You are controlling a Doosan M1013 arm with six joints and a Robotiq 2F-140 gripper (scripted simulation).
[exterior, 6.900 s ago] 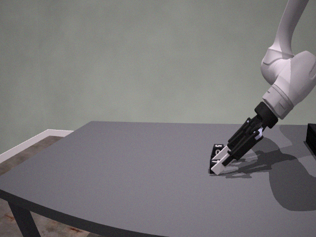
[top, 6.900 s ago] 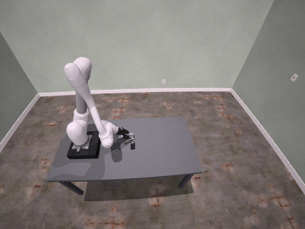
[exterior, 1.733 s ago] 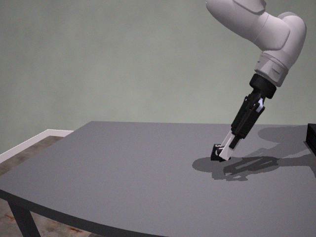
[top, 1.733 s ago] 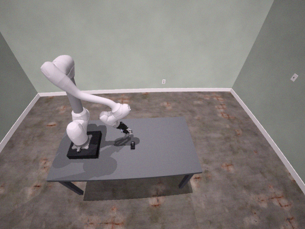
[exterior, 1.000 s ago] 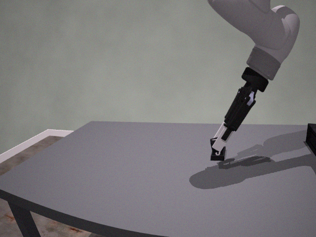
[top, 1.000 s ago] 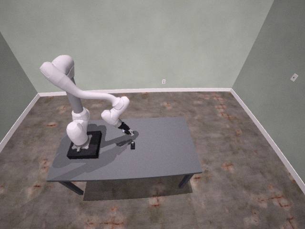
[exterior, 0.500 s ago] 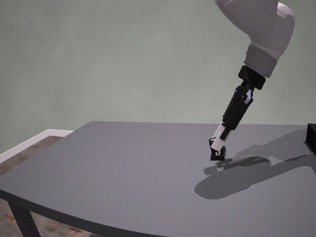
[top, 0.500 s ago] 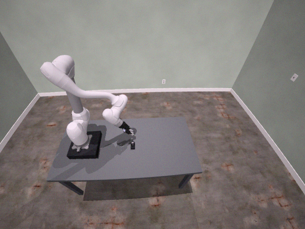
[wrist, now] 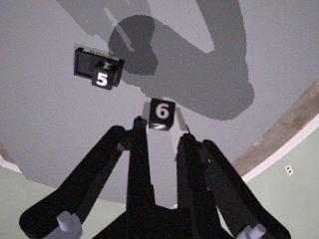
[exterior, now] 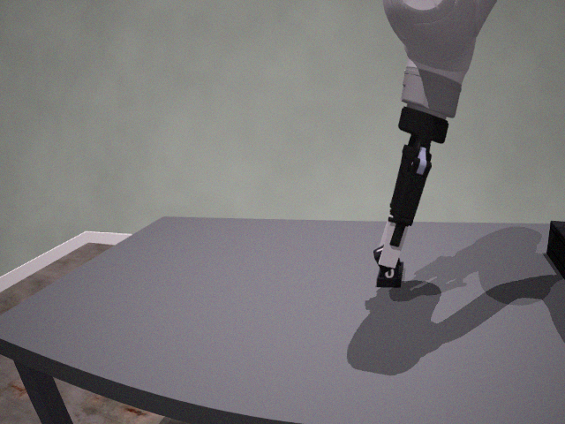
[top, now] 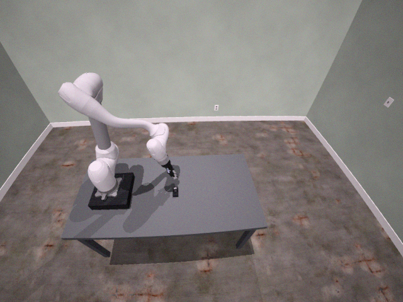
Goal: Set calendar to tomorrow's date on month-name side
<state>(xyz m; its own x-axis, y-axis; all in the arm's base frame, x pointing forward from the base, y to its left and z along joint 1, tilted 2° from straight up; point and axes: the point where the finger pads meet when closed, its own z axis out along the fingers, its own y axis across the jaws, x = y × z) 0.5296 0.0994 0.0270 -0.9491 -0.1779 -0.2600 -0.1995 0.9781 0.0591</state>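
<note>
The black number cube lies 30 mm below my hand and 10 mm ahead of it. From my hand the other things lie so: tray: 110 mm to the right, 100 mm below, 10 mm ahead.
</note>
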